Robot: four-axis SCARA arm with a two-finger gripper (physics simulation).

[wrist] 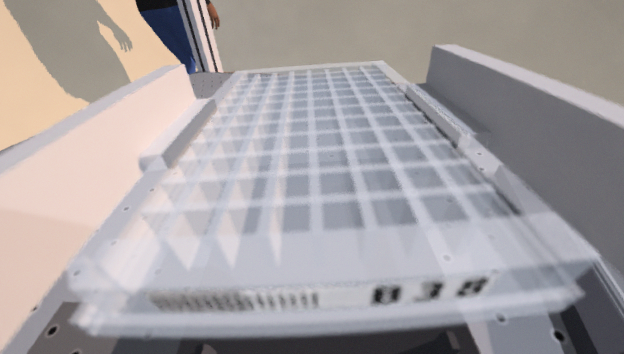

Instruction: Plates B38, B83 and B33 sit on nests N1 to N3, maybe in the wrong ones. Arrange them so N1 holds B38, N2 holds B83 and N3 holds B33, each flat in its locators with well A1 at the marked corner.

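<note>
A clear plate with a grid of square wells fills the middle of the wrist view. The label on its near edge has a barcode at left and blurred characters that read B38. My gripper is shut on this plate, with one finger along each long side. The plate looks level between the fingers. Dark parts lie below its near edge, but I cannot tell which nest they belong to. The A1 corner cannot be made out. Plates B83 and B33 cannot be identified in this view.
A perforated grey table top shows beyond the left finger and at the lower corners. A person in blue trousers stands at the upper left, beside a pale upright post. A shadow falls at far left.
</note>
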